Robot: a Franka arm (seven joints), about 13 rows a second.
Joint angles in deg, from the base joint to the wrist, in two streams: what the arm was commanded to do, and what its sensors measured. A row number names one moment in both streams.
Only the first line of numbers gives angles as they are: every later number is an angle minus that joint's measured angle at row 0.
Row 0, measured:
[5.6 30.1 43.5 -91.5 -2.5 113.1 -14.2]
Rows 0 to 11, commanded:
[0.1 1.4 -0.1 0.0 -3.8 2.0 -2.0]
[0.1 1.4 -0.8 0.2 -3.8 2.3 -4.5]
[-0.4 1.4 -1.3 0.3 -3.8 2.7 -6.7]
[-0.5 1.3 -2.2 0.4 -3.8 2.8 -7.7]
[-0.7 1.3 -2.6 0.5 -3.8 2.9 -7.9]
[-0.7 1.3 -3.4 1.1 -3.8 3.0 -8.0]
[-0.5 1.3 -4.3 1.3 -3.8 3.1 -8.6]
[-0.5 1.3 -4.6 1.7 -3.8 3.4 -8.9]
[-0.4 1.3 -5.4 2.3 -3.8 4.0 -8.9]
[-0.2 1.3 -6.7 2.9 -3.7 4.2 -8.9]
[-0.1 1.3 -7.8 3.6 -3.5 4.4 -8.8]
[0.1 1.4 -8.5 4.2 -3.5 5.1 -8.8]
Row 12, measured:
[-0.8 0.5 -6.8 1.7 -2.4 4.2 -8.0]
